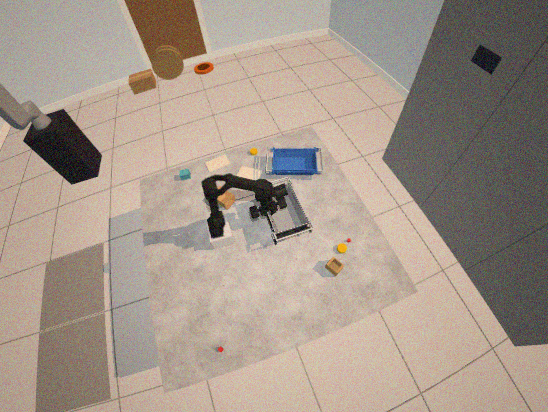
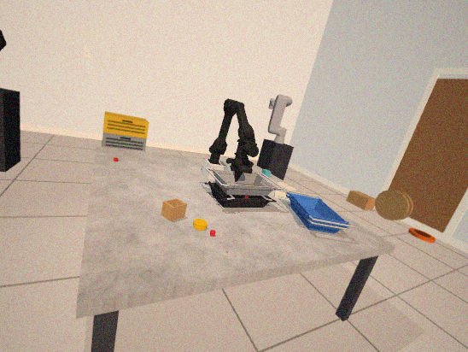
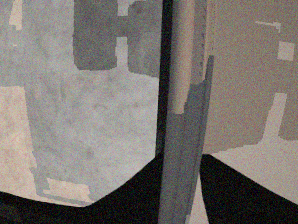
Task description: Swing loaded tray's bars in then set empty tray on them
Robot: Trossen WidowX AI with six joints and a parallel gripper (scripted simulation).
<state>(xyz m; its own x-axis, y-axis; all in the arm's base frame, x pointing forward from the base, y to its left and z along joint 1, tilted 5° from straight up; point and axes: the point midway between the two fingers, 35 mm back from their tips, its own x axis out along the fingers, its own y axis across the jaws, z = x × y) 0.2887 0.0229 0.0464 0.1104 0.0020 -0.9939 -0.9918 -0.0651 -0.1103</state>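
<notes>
Right now the grey tray is 80 mm ahead of my gripper tip, 10 mm to the left of it and 30 mm above it. The rest, counted from my gripper tip: tan box 240 mm ahead, 350 mm to the right, 70 mm below; then red block 370 mm ahead, 240 mm to the right, 80 mm below; then tan block 230 mm behind, 230 mm to the left, 50 mm below.
</notes>
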